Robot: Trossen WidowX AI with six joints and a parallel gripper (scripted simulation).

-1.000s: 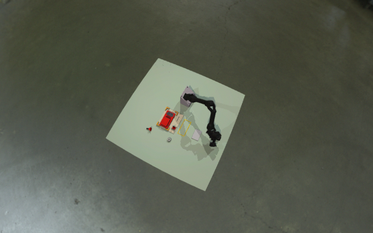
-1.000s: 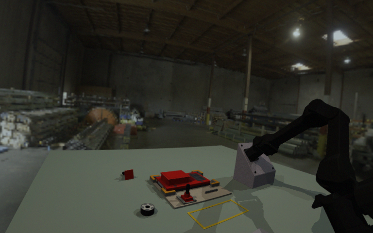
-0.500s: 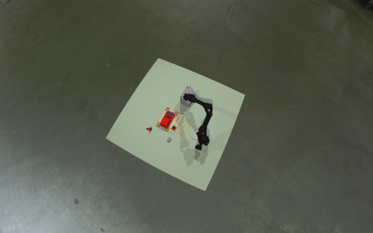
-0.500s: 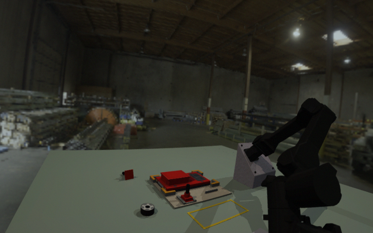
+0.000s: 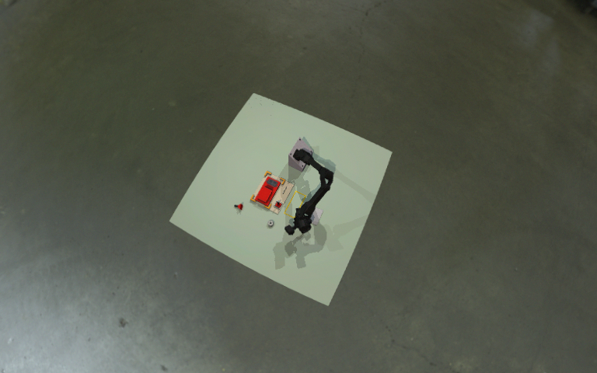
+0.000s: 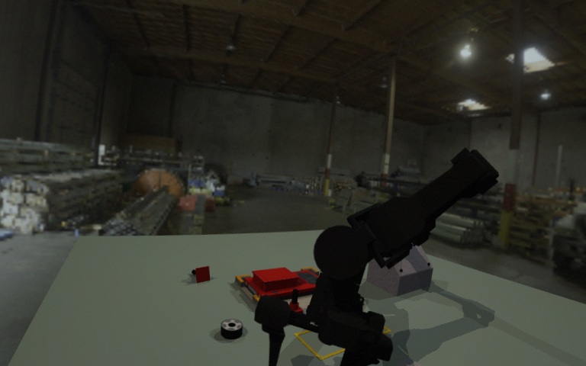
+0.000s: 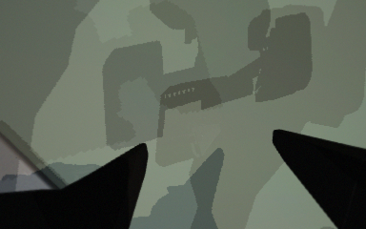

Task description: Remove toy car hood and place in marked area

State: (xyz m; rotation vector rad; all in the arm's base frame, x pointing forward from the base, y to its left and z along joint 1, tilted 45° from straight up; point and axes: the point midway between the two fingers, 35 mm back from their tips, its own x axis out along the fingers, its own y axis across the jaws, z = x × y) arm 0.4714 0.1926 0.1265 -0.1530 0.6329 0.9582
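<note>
Now: the black wheel 19 cm to the right of my gripper tip, 2 cm below it and 2 cm ahead of it. The rest, counted from my gripper tip: flat grey plate: 16 cm behind, 6 cm to the left, 3 cm below.
</note>
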